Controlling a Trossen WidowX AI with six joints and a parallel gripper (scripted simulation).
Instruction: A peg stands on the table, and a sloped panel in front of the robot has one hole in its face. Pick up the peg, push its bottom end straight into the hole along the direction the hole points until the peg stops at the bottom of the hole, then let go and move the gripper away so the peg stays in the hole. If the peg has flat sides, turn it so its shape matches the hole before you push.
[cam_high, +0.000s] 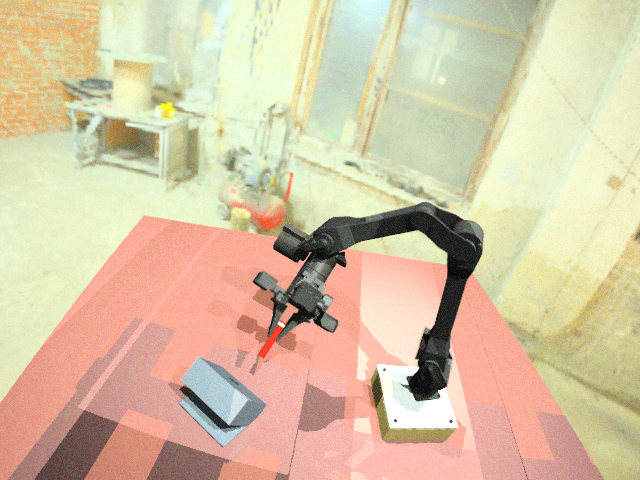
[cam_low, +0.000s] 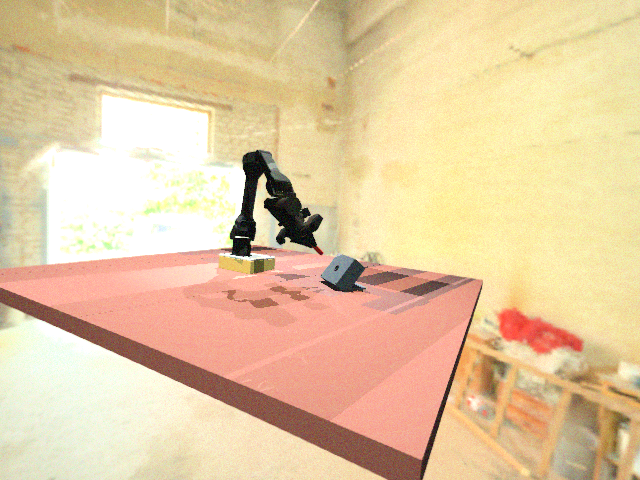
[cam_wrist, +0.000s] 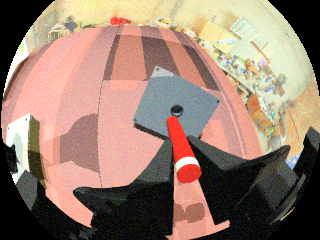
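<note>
The grey sloped panel lies 9 cm ahead of my gripper tip, 6 cm to the left of it and 9 cm below it. Also, from my gripper tip: dark base plate: 10 cm ahead, 8 cm to the left, 13 cm below; then red peg: 1 cm behind, 1 cm to the right, 1 cm above.
</note>
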